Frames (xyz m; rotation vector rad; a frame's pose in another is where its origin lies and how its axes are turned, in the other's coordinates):
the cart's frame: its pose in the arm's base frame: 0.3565 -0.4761 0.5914 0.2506 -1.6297 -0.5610
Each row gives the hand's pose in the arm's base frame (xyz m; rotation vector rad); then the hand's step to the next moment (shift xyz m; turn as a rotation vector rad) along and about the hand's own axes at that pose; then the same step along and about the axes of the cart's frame.
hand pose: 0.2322 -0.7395 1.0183 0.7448 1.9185 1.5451
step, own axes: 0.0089 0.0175 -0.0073 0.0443 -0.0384 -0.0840
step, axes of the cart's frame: 0.0146 0.0112 0.0100 0.0058 -0.0547 0.0864
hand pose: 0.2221 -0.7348 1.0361 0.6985 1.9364 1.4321
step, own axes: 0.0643 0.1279 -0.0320 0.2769 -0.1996 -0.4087
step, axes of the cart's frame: 0.0830 0.1015 0.0659 -0.0051 -0.2488 0.4708
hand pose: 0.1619 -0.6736 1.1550 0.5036 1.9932 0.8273
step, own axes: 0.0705 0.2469 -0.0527 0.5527 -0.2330 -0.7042
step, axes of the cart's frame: 0.0532 0.2335 0.1065 -0.0316 -0.3106 0.8707
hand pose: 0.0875 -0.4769 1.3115 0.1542 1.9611 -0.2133
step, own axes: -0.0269 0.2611 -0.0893 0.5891 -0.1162 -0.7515
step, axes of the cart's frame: -0.0945 0.2507 0.0713 -0.1074 -0.2215 0.9299
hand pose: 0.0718 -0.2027 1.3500 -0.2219 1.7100 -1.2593
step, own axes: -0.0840 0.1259 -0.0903 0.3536 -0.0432 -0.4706
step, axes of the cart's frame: -0.1284 0.1194 0.0176 -0.0940 -0.1236 0.5694
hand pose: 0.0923 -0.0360 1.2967 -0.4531 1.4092 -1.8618
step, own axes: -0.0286 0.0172 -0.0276 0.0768 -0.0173 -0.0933
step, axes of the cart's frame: -0.0368 0.0227 0.0026 -0.0095 -0.0255 0.1190
